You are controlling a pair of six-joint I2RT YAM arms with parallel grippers.
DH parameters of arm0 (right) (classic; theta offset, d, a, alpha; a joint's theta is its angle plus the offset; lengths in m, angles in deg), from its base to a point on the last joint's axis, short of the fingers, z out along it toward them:
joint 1: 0 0.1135 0.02 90
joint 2: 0 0 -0.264 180
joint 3: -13.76 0 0.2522 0
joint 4: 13.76 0 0.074 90
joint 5: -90 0 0 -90
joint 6: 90 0.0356 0 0
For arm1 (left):
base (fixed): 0 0 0 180
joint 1: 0 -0.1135 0.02 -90
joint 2: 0 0 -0.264 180
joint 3: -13.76 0 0.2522 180
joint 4: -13.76 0 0.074 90
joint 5: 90 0 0 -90
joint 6: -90 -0.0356 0 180
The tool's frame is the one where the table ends.
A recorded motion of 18 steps. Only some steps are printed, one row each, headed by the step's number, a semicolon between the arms.
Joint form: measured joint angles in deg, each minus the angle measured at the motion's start. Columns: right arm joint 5, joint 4, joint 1, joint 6, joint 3, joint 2; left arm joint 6, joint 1, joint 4, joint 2, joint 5, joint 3.
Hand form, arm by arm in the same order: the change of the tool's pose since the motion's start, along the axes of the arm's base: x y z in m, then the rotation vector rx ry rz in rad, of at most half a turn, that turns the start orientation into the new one. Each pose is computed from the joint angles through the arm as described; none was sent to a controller.
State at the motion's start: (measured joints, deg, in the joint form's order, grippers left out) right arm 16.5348 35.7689 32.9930 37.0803 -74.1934 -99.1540; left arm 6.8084 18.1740 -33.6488 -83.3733 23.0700 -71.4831
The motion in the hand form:
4: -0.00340 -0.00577 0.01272 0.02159 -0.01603 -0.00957; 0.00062 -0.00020 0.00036 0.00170 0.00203 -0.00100
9: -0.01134 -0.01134 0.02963 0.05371 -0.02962 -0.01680; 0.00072 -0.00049 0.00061 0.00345 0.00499 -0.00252
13: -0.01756 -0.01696 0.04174 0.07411 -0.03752 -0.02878; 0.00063 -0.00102 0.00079 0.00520 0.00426 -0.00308
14: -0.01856 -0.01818 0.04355 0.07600 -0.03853 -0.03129; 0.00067 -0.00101 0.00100 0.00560 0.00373 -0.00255
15: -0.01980 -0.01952 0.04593 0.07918 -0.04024 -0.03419; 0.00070 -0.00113 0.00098 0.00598 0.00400 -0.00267
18: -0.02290 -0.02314 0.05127 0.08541 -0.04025 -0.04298; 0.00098 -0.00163 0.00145 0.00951 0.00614 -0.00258
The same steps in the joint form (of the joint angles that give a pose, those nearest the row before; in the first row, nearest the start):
4: 0.46 0.72 -0.52 0.31 0.00 2.25; -0.09 0.00 -0.29 -0.20 0.00 -0.31
9: 1.29 1.92 -0.68 1.16 0.04 5.40; -0.15 0.04 -0.61 -0.31 0.00 -0.53
13: 1.70 3.02 -0.96 1.95 0.11 7.80; -0.17 0.15 -0.66 -0.33 -0.13 -0.59
14: 1.73 3.26 -1.05 2.03 0.13 8.20; -0.17 0.15 -0.68 -0.33 -0.18 -0.63
15: 1.77 3.52 -1.14 2.16 0.13 8.68; -0.18 0.17 -0.70 -0.35 -0.20 -0.66
18: 1.90 4.35 -1.40 2.56 0.13 9.81; -0.22 0.26 -1.05 -0.50 -0.37 -0.96

